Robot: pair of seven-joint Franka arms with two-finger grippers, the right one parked.
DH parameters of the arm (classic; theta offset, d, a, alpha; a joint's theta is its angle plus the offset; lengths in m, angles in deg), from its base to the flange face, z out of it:
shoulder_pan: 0 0.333 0 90
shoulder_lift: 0 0 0 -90
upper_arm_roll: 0 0.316 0.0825 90
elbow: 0 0 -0.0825 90
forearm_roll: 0 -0.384 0 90
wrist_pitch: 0 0 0.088 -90
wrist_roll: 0 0.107 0 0
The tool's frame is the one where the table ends.
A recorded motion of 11 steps. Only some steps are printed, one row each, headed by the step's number.
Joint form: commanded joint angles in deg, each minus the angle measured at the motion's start. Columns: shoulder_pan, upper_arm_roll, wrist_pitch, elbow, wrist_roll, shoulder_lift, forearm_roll.
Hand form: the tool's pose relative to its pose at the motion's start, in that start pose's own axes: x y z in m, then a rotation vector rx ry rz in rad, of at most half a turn. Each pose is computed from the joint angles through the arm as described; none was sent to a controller.
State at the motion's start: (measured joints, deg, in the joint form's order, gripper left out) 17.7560 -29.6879 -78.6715 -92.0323 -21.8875 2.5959 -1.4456
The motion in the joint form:
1: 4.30 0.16 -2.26 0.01 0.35 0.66 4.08
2: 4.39 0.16 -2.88 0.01 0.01 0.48 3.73
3: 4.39 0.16 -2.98 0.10 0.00 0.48 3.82
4: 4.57 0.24 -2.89 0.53 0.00 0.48 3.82
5: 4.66 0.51 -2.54 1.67 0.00 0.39 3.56
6: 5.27 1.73 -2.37 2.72 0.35 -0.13 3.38
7: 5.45 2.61 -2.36 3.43 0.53 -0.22 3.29
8: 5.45 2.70 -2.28 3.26 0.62 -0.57 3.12
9: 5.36 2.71 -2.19 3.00 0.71 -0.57 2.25
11: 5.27 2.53 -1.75 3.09 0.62 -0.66 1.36
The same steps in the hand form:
1: 0.0115 -0.0284 -0.0065 -0.0901 0.0163 -0.0591
2: 0.0142 -0.0297 -0.0062 -0.0889 0.0250 -0.0678
3: 0.0142 -0.0295 -0.0071 -0.0915 0.0276 -0.0677
4: 0.0145 -0.0320 -0.0102 -0.0942 0.0329 -0.0721
5: 0.0145 -0.0366 -0.0178 -0.0959 0.0455 -0.0787
6: 0.0215 -0.0541 -0.0212 -0.1044 0.0502 -0.1038
7: 0.0240 -0.0644 -0.0256 -0.1099 0.0597 -0.1191
8: 0.0266 -0.0656 -0.0215 -0.1070 0.0504 -0.1190
9: 0.0270 -0.0664 -0.0192 -0.0907 0.0492 -0.1190
11: 0.0265 -0.0660 -0.0186 -0.0738 0.0468 -0.1186

